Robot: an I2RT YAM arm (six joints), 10 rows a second.
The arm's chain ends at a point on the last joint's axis. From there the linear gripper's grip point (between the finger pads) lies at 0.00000 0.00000 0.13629 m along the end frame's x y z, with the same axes.
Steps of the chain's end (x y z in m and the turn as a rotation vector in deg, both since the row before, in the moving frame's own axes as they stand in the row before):
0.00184 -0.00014 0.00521 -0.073 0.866 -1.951
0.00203 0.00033 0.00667 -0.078 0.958 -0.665
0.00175 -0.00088 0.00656 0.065 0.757 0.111
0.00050 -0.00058 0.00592 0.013 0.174 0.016
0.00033 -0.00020 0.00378 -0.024 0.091 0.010
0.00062 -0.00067 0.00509 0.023 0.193 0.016
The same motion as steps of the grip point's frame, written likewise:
0.00390 0.00000 0.00519 -0.073 0.866 -1.951
0.00431 0.00050 0.00665 -0.078 0.958 -0.665
0.00355 -0.00103 0.00655 0.065 0.757 0.111
0.00091 -0.00061 0.00592 0.013 0.174 0.016
0.00055 -0.00014 0.00378 -0.024 0.091 0.010
0.00108 -0.00072 0.00509 0.023 0.193 0.016

